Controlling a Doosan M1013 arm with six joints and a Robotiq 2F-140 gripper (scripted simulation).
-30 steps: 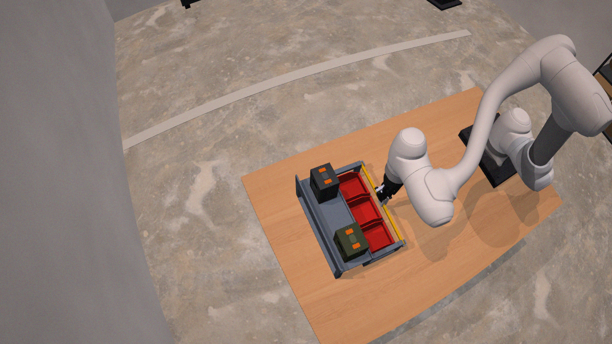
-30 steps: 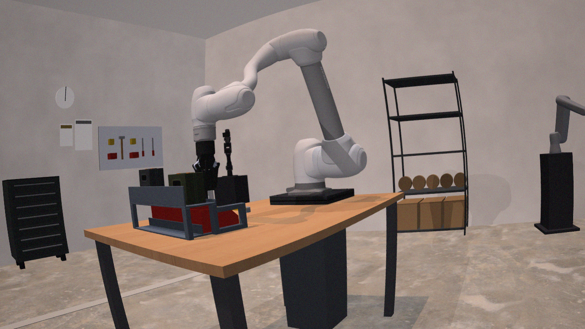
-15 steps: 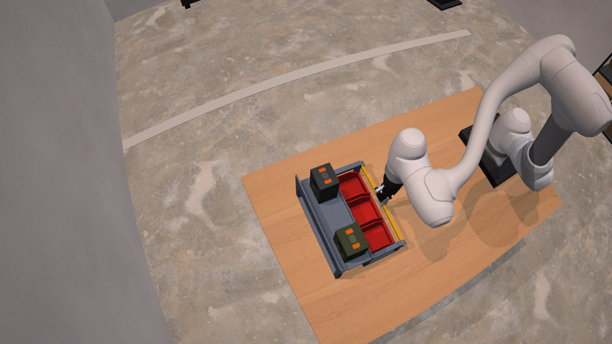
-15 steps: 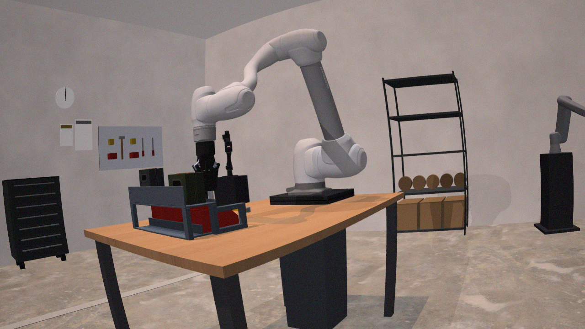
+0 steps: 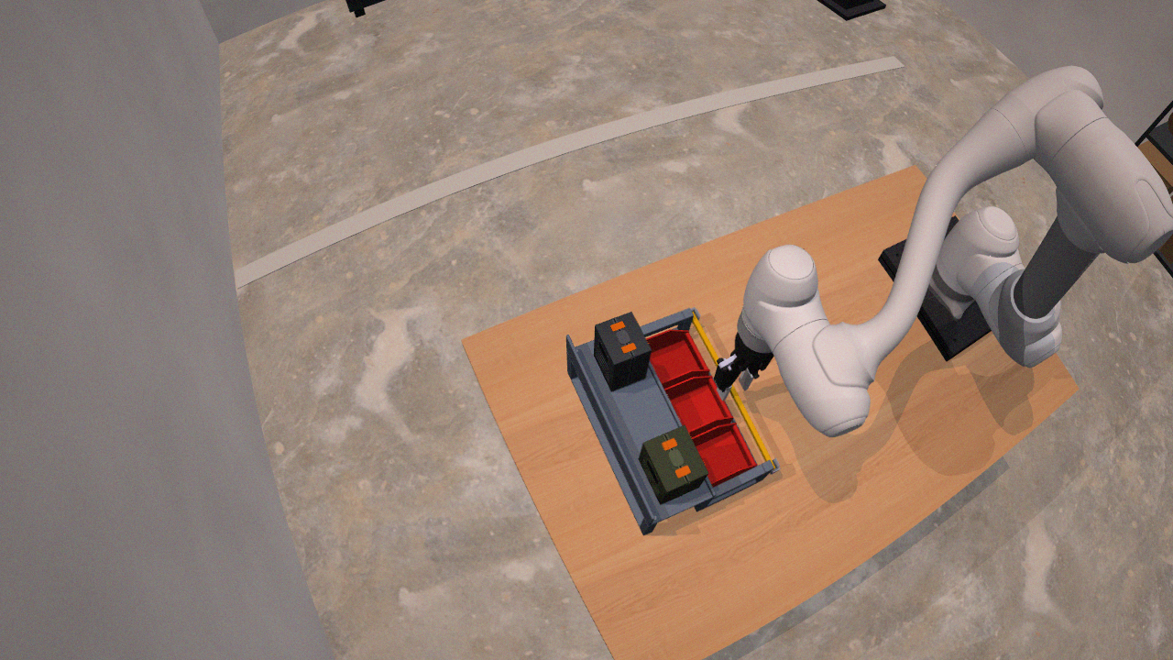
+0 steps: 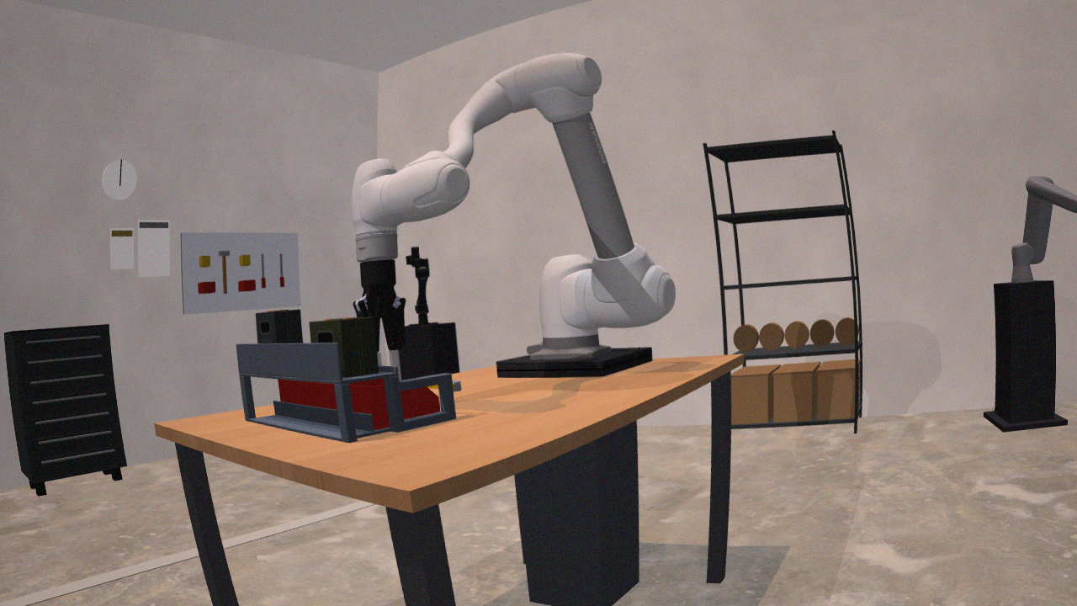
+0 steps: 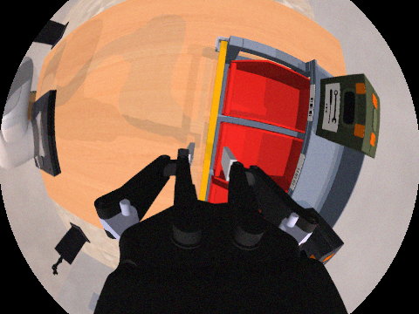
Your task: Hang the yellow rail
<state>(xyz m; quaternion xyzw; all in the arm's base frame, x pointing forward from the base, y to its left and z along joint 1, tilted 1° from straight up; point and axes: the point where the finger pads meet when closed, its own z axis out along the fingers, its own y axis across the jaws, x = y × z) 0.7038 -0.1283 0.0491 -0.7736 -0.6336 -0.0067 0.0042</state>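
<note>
Right now my hand is 30 mm above the yellow rail. Also, from my hand: green box (220 mm ahead, 70 mm to the left, 60 mm above); rack bar (90 mm below, 10 mm ahead); black box (170 mm ahead, 150 mm to the right, 70 mm above).
</note>
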